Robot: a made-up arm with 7 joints. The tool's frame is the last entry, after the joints.
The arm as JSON. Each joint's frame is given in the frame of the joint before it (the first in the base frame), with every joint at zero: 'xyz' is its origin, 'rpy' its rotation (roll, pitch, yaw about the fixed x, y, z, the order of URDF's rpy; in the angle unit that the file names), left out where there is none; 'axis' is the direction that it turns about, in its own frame. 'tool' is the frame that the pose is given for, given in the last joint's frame.
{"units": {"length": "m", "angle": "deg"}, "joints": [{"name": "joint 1", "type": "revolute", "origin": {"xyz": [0.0, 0.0, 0.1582]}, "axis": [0.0, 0.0, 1.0]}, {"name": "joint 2", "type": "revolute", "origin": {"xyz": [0.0, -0.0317, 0.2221]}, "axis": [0.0, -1.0, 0.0]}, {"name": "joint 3", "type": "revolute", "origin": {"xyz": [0.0, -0.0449, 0.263]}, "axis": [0.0, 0.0, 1.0]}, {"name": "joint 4", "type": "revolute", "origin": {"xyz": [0.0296, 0.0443, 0.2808]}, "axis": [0.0, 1.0, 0.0]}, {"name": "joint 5", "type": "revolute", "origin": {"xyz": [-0.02, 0.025, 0.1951]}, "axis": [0.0, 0.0, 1.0]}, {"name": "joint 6", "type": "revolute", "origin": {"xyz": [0.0, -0.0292, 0.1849]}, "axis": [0.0, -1.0, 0.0]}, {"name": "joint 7", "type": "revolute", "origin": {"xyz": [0.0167, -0.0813, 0.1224]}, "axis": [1.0, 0.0, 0.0]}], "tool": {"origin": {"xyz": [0.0, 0.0, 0.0], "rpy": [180.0, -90.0, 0.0]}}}
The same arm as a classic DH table. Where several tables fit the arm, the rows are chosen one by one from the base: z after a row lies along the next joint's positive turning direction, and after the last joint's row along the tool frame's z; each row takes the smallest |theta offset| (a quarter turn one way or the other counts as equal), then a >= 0, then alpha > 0; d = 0 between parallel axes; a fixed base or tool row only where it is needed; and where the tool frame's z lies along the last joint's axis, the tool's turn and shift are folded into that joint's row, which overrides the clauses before.
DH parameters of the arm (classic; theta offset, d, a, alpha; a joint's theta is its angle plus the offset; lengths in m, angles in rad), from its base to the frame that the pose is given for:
joint 1: 0 0.3803 0 1.5708
joint 2: 0 0.0766 0 -1.5708
joint 3: 0 0.5438 0.0296 -1.5708
joint 4: 0 0.0693 -0.02 1.5708
joint 5: 0 0.38 0 1.5708
joint 6: 1.5708 0.1105 0.1224 1.5708
joint 7: 0 0.0167 0 0

